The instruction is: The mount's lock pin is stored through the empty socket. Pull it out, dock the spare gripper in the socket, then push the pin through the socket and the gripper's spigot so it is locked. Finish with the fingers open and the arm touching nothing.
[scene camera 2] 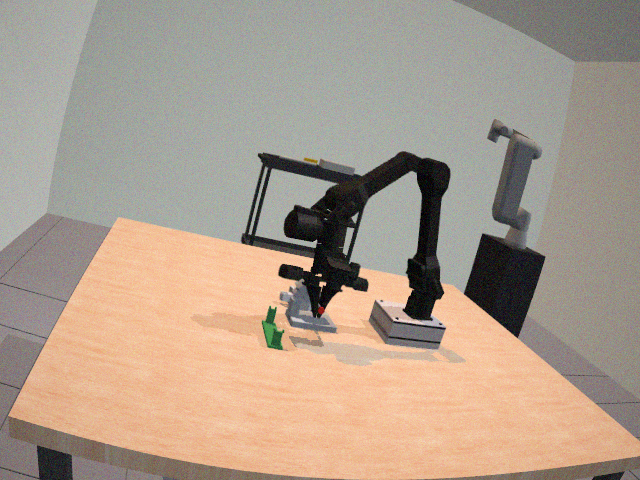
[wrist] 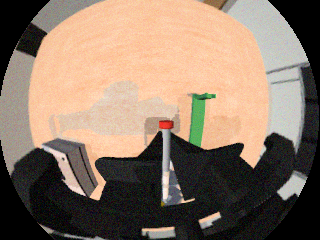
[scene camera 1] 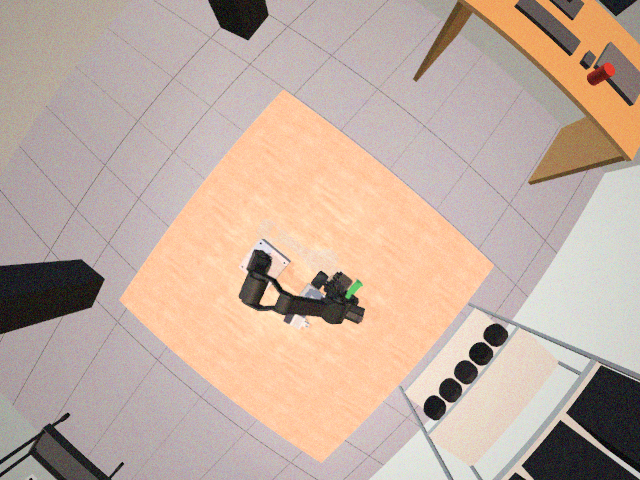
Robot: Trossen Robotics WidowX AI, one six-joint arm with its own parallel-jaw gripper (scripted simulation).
Observation:
My gripper [scene camera 2: 316, 317] holds a lock pin. Also in view: a grey mount [scene camera 2: 299, 319] and a green cradle [wrist: 198, 101].
My gripper is seen too in the wrist view [wrist: 163, 134] and in scene camera 1 [scene camera 1: 336, 283].

